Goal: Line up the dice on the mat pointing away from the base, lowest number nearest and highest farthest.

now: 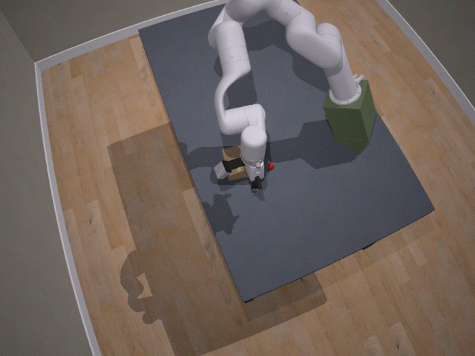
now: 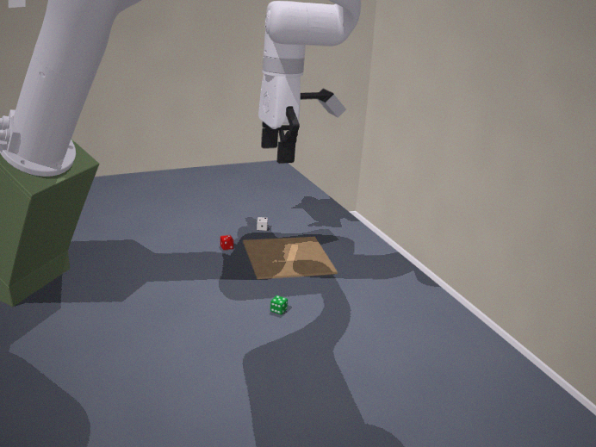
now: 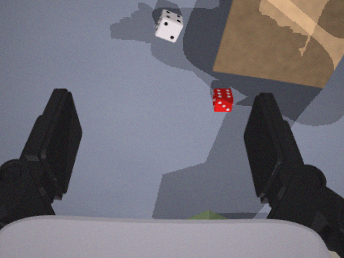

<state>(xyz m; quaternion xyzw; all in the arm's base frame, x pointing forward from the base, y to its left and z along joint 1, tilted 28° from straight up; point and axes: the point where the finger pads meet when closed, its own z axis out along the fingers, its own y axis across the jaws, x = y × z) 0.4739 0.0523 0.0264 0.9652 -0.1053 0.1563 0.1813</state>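
Now: hand 2 cm past the white die and 15 cm above it. Also, from my hand: mat (5 cm behind, 12 cm to the right, 16 cm below); then red die (13 cm behind, 3 cm to the right, 15 cm below); then green die (17 cm behind, 25 cm to the right, 15 cm below).
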